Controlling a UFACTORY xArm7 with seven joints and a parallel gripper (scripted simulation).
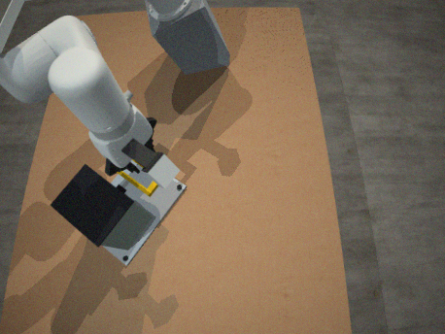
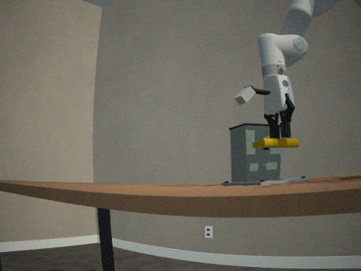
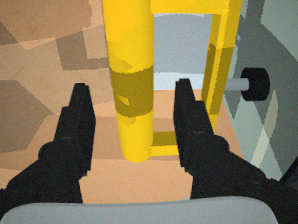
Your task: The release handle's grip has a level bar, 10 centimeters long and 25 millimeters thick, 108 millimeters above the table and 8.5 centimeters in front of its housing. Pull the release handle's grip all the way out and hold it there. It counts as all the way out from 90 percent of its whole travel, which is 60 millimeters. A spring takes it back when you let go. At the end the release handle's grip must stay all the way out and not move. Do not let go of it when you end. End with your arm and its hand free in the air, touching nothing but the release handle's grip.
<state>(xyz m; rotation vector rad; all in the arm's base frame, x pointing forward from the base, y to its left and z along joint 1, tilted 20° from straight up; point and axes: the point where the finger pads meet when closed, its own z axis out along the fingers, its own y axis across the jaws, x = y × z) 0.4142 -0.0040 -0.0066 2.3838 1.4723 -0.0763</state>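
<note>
Now: the grey baseplate 13 cm below my hand, 8 cm ahead of it and 4 cm to the right of it.
</note>
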